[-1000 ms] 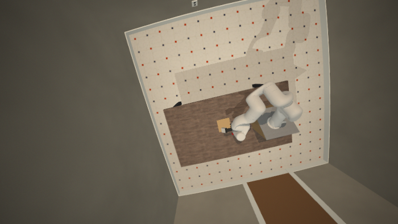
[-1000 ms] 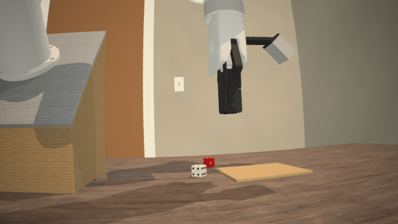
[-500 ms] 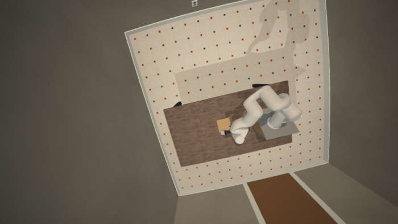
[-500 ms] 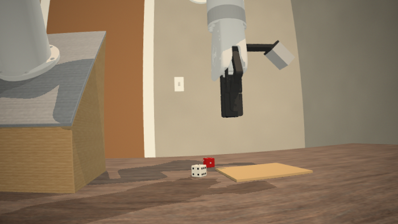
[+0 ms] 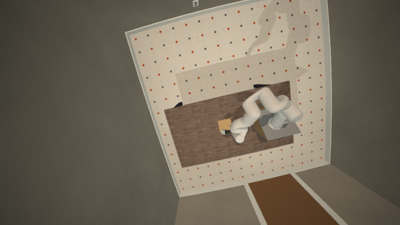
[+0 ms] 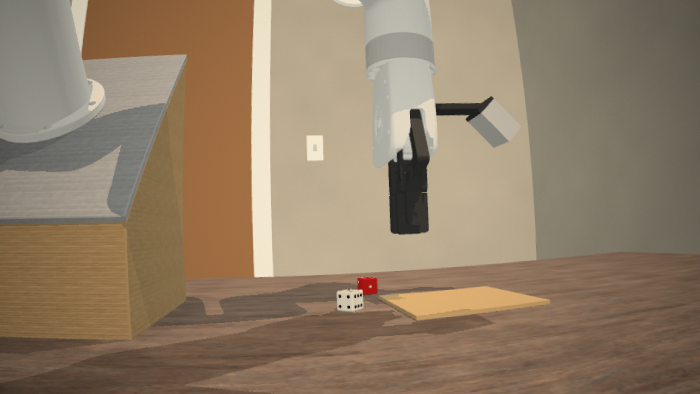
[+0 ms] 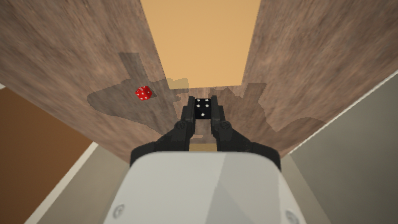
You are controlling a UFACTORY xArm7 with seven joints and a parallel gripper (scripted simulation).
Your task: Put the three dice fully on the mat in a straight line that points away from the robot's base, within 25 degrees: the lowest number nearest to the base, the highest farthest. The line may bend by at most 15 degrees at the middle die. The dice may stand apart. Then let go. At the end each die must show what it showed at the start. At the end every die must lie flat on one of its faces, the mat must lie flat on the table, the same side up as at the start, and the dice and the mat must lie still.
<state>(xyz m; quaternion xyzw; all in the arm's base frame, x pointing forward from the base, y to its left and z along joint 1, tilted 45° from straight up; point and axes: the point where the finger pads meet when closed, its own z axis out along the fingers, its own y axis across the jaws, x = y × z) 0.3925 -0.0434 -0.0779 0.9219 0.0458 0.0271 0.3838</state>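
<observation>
The tan mat lies 90 mm below my hand and 50 mm ahead of it. From my hand the other things lie so: red die (120 mm to the left, 90 mm below, 30 mm behind).
</observation>
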